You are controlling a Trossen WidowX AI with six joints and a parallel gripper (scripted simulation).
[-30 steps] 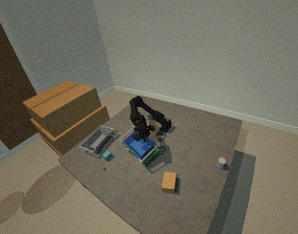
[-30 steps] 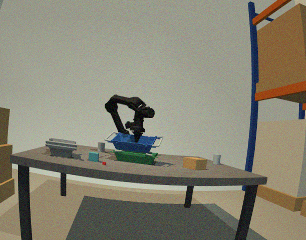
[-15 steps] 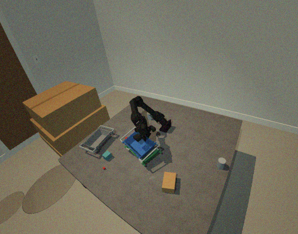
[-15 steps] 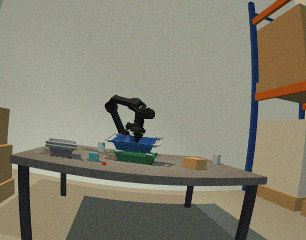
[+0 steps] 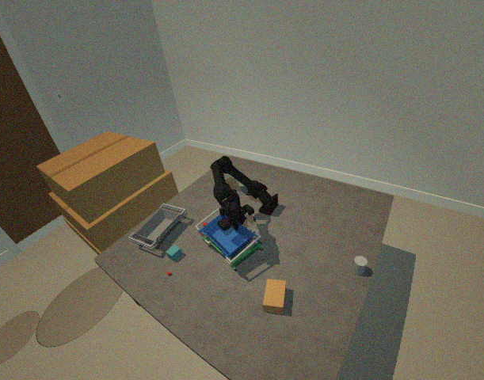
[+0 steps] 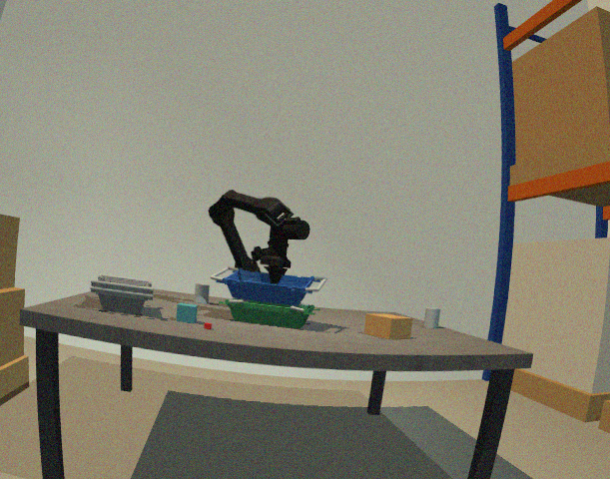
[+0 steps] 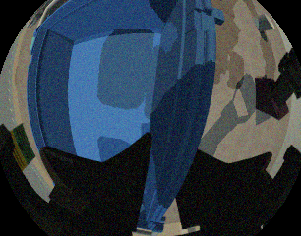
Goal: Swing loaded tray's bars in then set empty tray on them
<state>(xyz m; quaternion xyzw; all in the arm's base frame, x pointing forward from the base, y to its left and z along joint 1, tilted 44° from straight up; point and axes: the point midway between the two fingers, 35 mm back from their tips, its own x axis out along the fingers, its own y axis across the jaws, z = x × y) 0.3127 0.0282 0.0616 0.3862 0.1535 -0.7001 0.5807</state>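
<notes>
Now: the blue tray 60 mm ahead of my gripper tip, 30 mm to the right of it and 20 mm above it. Round my gripper tip: red block: 330 mm ahead, 220 mm to the right, 90 mm below; then orange box: 300 mm to the left, 220 mm ahead, 70 mm below; then teal block: 270 mm to the right, 220 mm ahead, 70 mm below.
</notes>
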